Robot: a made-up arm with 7 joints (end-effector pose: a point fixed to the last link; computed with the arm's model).
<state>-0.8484 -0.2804 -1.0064 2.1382 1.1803 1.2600 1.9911</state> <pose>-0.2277 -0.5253 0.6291 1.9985 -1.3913 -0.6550</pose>
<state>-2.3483 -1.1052 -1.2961 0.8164 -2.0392 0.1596 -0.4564</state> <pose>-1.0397 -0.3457 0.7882 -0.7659 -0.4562 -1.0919</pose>
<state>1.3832 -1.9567 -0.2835 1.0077 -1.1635 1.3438 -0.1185</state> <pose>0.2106 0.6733 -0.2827 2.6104 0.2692 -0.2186</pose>
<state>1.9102 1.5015 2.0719 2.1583 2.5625 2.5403 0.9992</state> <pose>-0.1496 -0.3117 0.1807 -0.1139 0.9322 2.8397</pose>
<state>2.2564 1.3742 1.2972 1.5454 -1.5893 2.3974 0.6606</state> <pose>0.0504 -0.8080 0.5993 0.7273 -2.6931 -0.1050</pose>
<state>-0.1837 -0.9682 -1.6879 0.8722 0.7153 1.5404 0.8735</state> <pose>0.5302 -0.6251 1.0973 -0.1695 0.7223 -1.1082</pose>
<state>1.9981 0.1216 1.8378 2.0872 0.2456 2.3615 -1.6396</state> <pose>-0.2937 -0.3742 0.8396 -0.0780 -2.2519 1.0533</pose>
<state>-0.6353 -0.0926 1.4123 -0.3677 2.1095 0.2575 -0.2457</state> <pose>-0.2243 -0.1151 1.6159 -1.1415 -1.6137 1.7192</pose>
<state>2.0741 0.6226 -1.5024 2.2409 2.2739 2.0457 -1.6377</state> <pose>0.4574 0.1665 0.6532 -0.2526 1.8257 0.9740</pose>
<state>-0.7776 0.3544 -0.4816 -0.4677 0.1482 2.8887 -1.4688</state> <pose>-0.4035 0.4358 1.2724 -0.7124 1.5845 2.0327</pose>
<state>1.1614 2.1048 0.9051 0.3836 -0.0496 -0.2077 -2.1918</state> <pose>-0.5512 -0.8651 0.0279 -0.6337 -0.7490 -2.3478</pose>
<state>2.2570 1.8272 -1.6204 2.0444 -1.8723 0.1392 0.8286</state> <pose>0.7737 0.1567 0.4138 -1.2219 2.0047 0.9742</pose>
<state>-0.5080 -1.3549 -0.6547 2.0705 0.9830 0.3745 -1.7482</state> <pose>0.0532 -0.4863 0.1013 -0.0758 2.0117 1.6498</pose>
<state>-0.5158 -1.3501 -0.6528 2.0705 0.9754 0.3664 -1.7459</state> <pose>0.0514 -0.4869 0.1022 -0.0678 1.9993 1.6542</pose>
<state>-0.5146 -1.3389 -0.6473 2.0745 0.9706 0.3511 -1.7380</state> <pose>0.0557 -0.4843 0.1045 -0.0586 1.9794 1.6621</pose>
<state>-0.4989 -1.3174 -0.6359 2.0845 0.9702 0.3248 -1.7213</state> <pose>0.0697 -0.4766 0.1089 -0.0487 1.9476 1.6762</pose>
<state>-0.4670 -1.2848 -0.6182 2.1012 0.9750 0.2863 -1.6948</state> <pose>0.0938 -0.4622 0.1158 -0.0374 1.9029 1.6997</pose>
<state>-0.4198 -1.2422 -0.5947 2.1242 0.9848 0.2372 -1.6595</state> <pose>0.1261 -0.4400 0.1254 -0.0252 1.8467 1.7354</pose>
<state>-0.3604 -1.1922 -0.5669 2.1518 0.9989 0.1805 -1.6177</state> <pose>0.1630 -0.4101 0.1374 -0.0123 1.7826 1.7848</pose>
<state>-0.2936 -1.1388 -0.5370 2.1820 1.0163 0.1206 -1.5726</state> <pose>0.1997 -0.3736 0.1511 0.0014 1.7159 1.8464</pose>
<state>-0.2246 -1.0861 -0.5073 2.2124 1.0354 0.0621 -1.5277</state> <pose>0.2324 -0.3334 0.1655 0.0154 1.6523 1.9162</pose>
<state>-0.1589 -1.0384 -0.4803 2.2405 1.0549 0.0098 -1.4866</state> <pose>0.2582 -0.2936 0.1794 0.0286 1.5973 1.9864</pose>
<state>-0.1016 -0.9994 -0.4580 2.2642 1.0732 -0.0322 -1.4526</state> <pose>0.2765 -0.2582 0.1912 0.0396 1.5550 2.0490</pose>
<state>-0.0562 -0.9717 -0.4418 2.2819 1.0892 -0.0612 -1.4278</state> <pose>0.2880 -0.2307 0.1998 0.0469 1.5273 2.0968</pose>
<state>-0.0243 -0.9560 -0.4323 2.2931 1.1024 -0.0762 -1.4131</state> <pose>0.2945 -0.2124 0.2047 0.0494 1.5145 2.1254</pose>
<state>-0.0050 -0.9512 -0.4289 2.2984 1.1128 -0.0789 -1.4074</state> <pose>0.2975 -0.2030 0.2062 0.0476 1.5144 2.1355</pose>
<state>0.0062 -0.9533 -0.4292 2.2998 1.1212 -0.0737 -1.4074</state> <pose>0.2987 -0.1992 0.2053 0.0426 1.5221 2.1337</pose>
